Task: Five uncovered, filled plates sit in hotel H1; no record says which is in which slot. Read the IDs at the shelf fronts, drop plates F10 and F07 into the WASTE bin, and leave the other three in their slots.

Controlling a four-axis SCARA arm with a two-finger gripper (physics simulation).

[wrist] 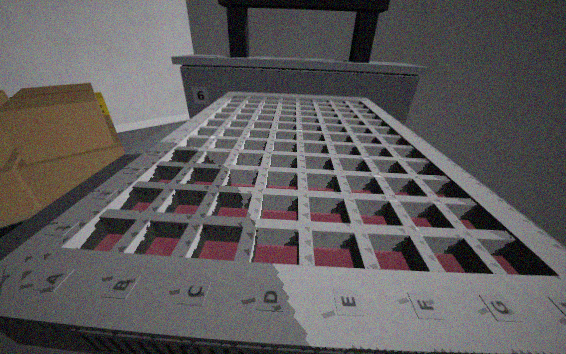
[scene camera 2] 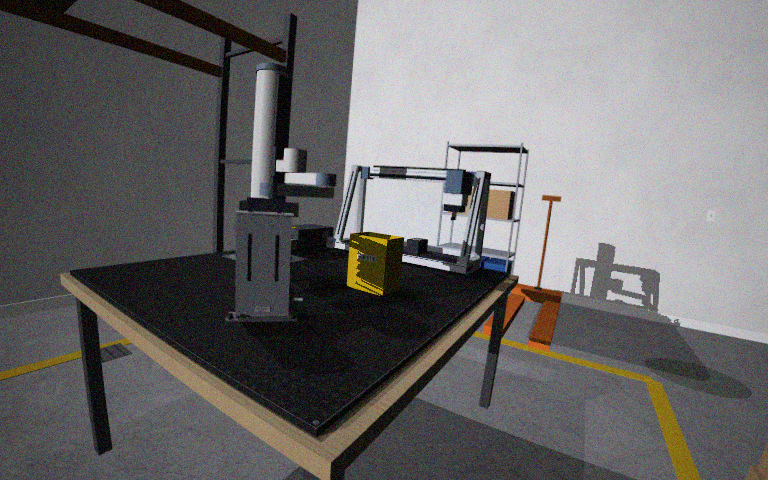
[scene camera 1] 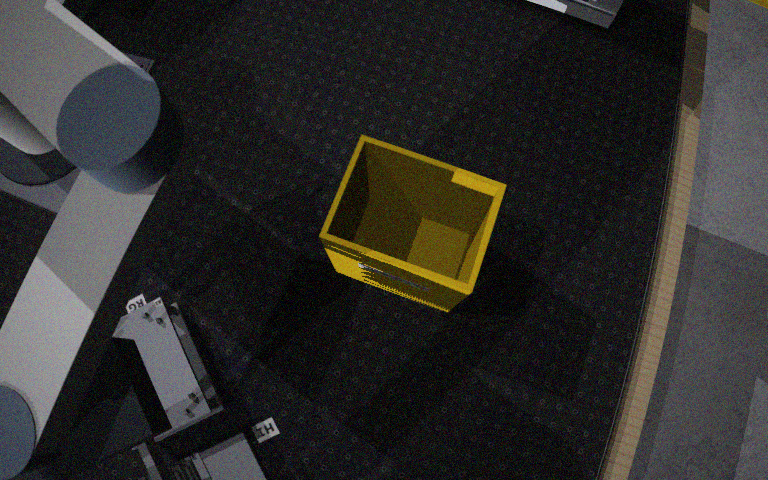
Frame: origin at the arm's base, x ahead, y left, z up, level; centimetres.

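Where they show: gripper, fingertip midpoint: (wrist: 291, 150).
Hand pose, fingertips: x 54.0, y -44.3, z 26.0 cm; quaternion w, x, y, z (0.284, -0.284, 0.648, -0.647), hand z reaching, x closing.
Note:
Things, the pixels of their centre, and the offset from my fingertips. "spot": a spot on its surface instead.
- white grid plate, body centre: (wrist: 298, 148) dy +1.5, dx -1.9, dz +1.2 cm
- grey shelf unit, body centre: (wrist: 289, 244) (scene camera 2: 264, 255) dy -1.3, dx +1.0, dz -8.7 cm
- Hotel H1, surface spot: (scene camera 1: 235, 459) spot: dy +7.3, dx -1.7, dz -23.9 cm
- yellow WASTE bin, body centre: (scene camera 1: 410, 234) (scene camera 2: 375, 262) dy +41.7, dx +10.6, dz -14.7 cm
- grey slotted tower, surface spot: (scene camera 2: 263, 294) spot: dy -4.8, dx +5.2, dz -18.2 cm
A white grid plate (wrist: 410, 327) with red fill in its wells and column letters A to G on its near rim lies close under the wrist camera. No ID can be read on its front. My fingers do not show in any view; my gripper is shut on this plate. Behind the plate, a grey shelf unit (wrist: 310, 80) bears the number 6. Hotel H1 (scene camera 1: 235, 459) is cut off at the lower edge in scene camera 1, beside its H1 label. The yellow WASTE bin (scene camera 1: 487, 237) (scene camera 2: 390, 271) stands upright on the table; no plate shows in its visible interior.
The grey RG stand (scene camera 1: 169, 367) is near H1. The arm's blue joint (scene camera 1: 107, 124) hangs at the left. A grey slotted tower (scene camera 2: 263, 294) stands before the arm column (scene camera 2: 264, 130). A gantry machine (scene camera 2: 478, 226) is behind the bin. Cardboard boxes (wrist: 60, 145) show left of the plate.

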